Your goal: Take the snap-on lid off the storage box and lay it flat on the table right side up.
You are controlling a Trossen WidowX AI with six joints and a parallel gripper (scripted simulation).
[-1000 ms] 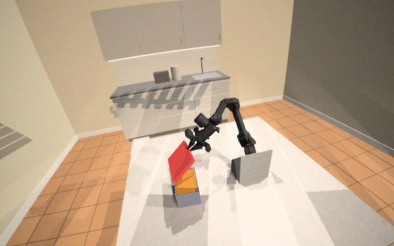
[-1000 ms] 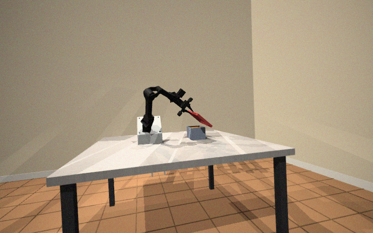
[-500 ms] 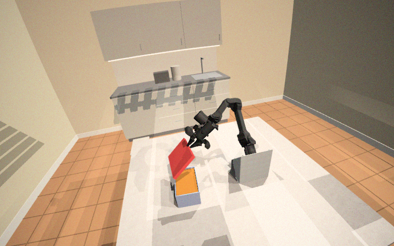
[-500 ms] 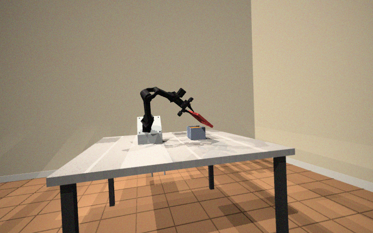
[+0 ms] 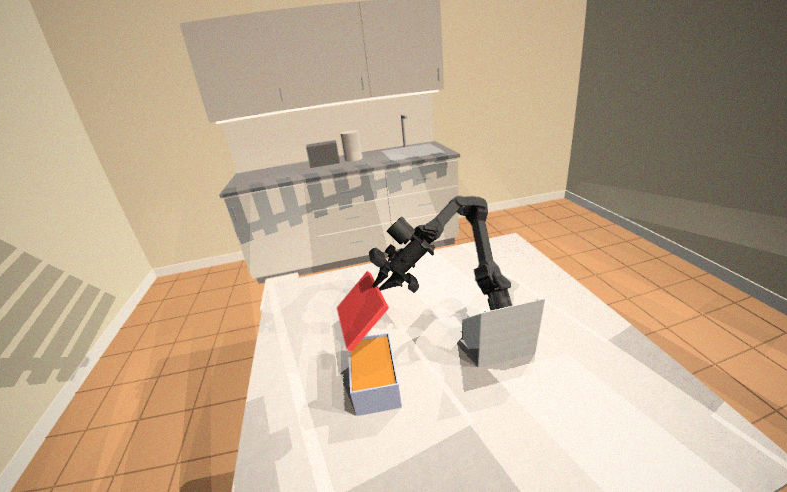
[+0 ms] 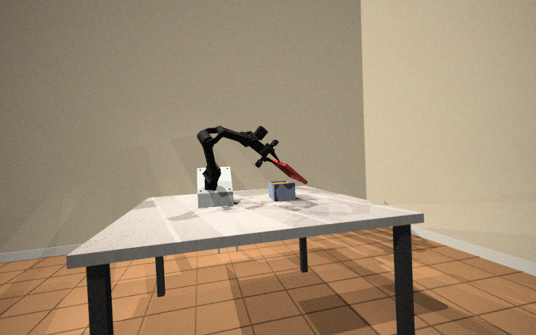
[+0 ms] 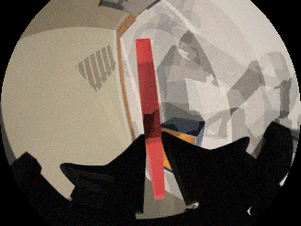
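Now: gripper tip 6 cm short of the red lid, 2 cm to the right of it and 5 cm above it. From my gripper tip the other things lie so: storage box 4 cm ahead, 17 cm to the left, 18 cm below.
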